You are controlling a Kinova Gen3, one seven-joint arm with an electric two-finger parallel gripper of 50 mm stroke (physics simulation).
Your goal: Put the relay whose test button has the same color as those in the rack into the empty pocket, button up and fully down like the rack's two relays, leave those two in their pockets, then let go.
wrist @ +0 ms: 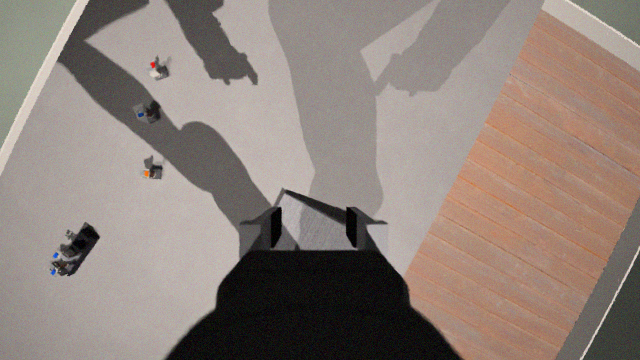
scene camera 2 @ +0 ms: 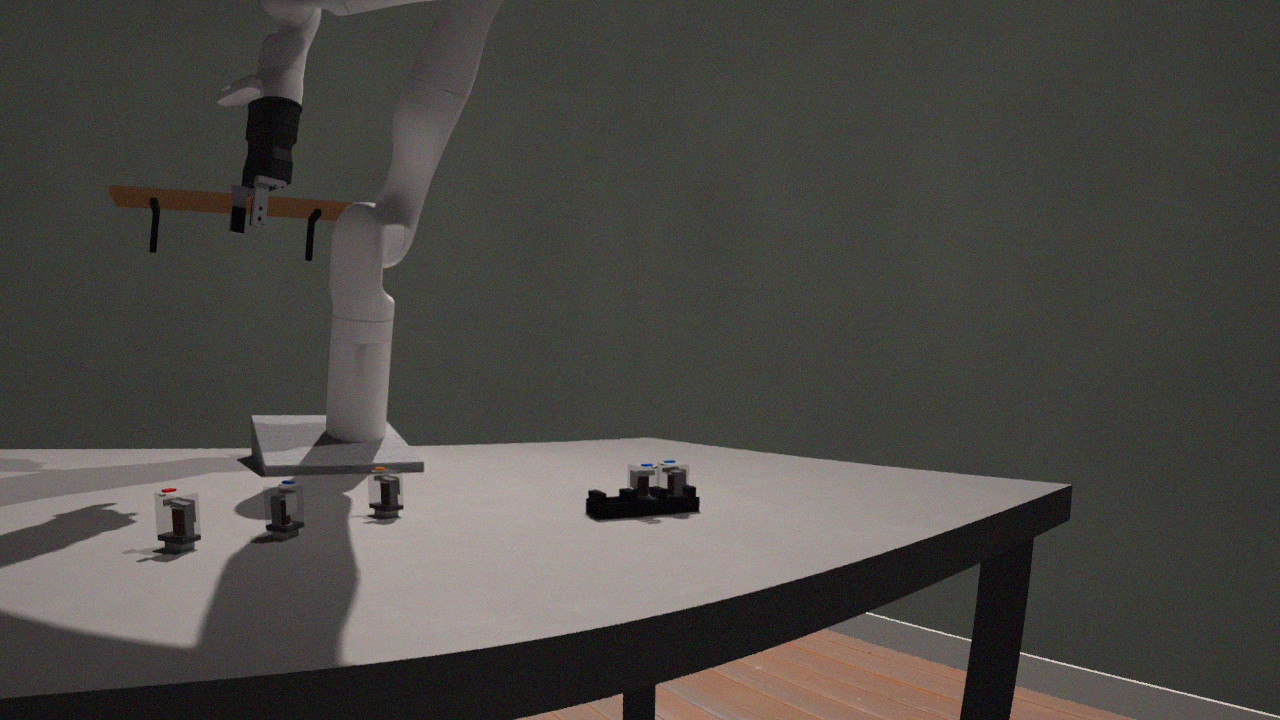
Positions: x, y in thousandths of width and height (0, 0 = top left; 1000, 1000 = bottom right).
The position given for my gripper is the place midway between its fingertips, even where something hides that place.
In view: my gripper (scene camera 2: 193, 319), a blue-button relay (scene camera 2: 221, 697), a red-button relay (scene camera 2: 139, 713), an orange-button relay (scene camera 2: 301, 676) and a black rack (scene camera 2: 468, 702).
My gripper shows as well in the wrist view (wrist: 490, 612).
